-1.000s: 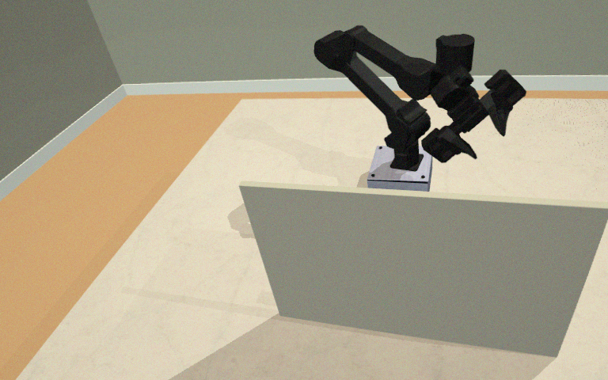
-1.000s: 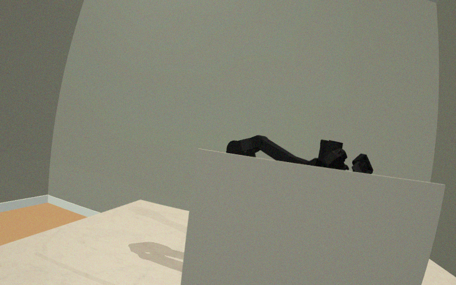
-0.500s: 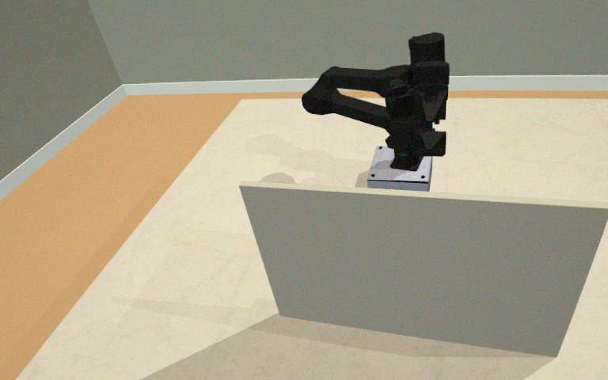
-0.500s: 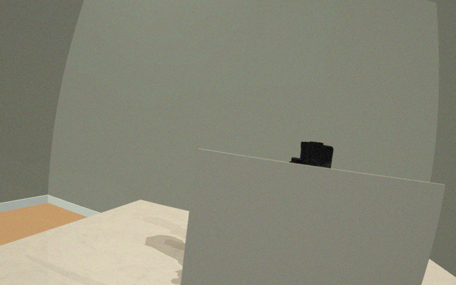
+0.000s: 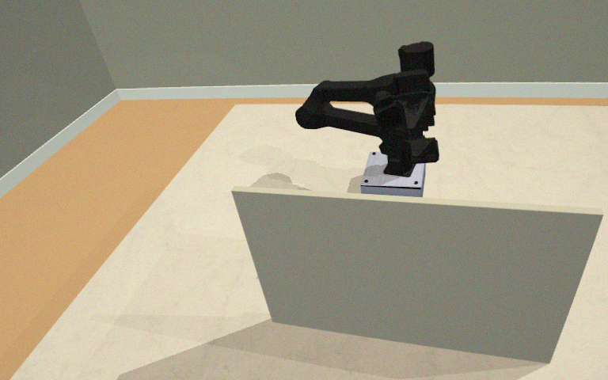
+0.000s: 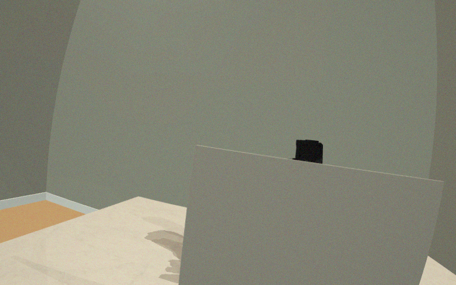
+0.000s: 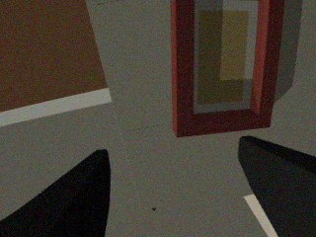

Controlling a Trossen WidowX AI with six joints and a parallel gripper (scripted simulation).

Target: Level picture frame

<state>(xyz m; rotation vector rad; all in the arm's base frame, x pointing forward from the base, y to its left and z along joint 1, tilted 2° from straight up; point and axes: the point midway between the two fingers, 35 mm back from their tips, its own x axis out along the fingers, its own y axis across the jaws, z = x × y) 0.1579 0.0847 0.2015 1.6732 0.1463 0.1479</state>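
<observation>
Right now the picture frame is 190 mm ahead of my gripper tip, 90 mm below it and 40 mm to the left of it. The rest, counted from my gripper tip: wall board 200 mm ahead, 110 mm below, 40 mm to the left.
</observation>
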